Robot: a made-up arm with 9 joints. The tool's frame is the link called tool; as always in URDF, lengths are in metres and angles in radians.
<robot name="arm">
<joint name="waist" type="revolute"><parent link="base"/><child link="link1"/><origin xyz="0 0 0.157"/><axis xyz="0 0 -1"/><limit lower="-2.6" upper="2.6"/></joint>
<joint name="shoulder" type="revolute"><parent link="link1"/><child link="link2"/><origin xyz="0.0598 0.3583 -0.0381"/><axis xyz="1 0 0"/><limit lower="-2.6" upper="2.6"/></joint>
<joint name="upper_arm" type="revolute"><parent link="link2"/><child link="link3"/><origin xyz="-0.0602 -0.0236 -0.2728"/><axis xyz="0 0 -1"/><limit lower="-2.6" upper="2.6"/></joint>
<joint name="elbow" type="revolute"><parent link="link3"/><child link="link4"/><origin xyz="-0.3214 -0.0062 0.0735"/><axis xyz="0 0 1"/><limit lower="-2.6" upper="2.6"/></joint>
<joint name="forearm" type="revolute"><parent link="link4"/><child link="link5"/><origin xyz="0.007 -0.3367 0.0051"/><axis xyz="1 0 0"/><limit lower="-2.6" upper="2.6"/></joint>
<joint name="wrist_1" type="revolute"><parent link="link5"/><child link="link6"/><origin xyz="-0.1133 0.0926 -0.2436"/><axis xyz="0 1 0"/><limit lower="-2.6" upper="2.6"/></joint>
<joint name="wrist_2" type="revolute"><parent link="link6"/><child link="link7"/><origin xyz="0.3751 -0.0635 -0.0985"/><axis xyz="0 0 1"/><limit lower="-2.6" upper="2.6"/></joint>
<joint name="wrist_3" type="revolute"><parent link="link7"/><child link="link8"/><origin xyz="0.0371 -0.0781 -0.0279"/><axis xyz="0 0 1"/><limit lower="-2.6" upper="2.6"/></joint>
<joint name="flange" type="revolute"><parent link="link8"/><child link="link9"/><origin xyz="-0.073 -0.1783 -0.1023"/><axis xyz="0 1 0"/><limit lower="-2.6" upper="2.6"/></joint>
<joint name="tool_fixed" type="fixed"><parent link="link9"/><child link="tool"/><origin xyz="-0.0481 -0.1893 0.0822"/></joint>
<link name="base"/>
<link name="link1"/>
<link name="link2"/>
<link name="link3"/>
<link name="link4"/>
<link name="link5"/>
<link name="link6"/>
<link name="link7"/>
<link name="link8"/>
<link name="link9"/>
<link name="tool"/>
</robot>
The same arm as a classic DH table. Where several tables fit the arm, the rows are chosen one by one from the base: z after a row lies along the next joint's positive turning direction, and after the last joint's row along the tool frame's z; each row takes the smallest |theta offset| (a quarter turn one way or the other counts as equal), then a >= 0, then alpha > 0; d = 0 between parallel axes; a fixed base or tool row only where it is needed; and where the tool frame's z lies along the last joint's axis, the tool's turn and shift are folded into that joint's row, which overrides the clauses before.
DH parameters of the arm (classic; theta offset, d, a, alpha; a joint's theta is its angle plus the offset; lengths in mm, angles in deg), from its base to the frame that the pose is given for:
base (fixed): 0 0 0 180
waist: -90 -118.9 358.3 -90
shoulder: 0 -0.4 -23.6 90
upper_arm: 88.89 0 -321.5 180
elbow: 88.89 -194.2 -336.7 90
forearm: -90 -106.3 243.6 -90
wrist_1: -90 29.1 375.1 90
wrist_2: -64.59 0 86.5 0
wrist_3: 64.59 -228.7 -73 -90
flange: 0 -367.6 -48.1 90
tool (fixed): 0 82.2 0 0
Joint limits (deg, base to tool): -148.97..148.97 -148.97..148.97 -148.97..148.97 -148.97..148.97 -148.97..148.97 -148.97..148.97 -148.97..148.97 -148.97..148.97 -148.97..148.97

